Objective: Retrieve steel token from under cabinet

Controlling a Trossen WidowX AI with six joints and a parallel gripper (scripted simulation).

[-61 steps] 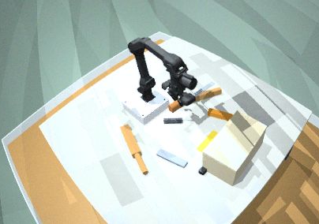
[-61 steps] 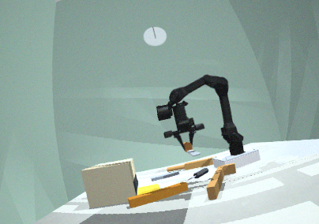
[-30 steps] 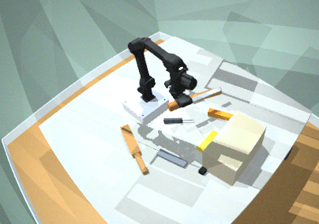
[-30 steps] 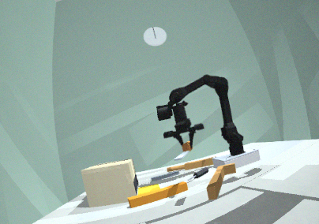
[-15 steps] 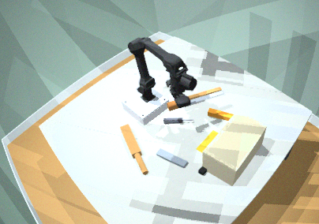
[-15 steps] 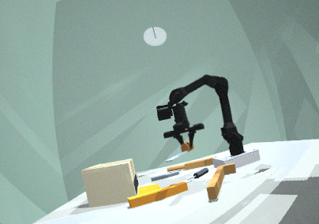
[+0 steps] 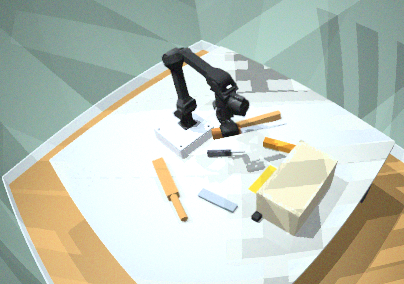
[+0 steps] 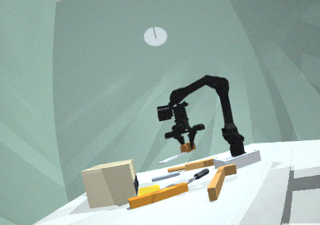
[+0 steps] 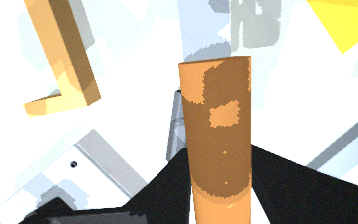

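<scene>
Now: gripper tip 150 mm short of the grey flat bar, 180 mm to the left of it and 140 mm above it. Round my gripper tip: orange paddle (290 mm to the right, 120 mm below); then orange bar (150 mm ahead, 210 mm to the left, 130 mm below).
</scene>
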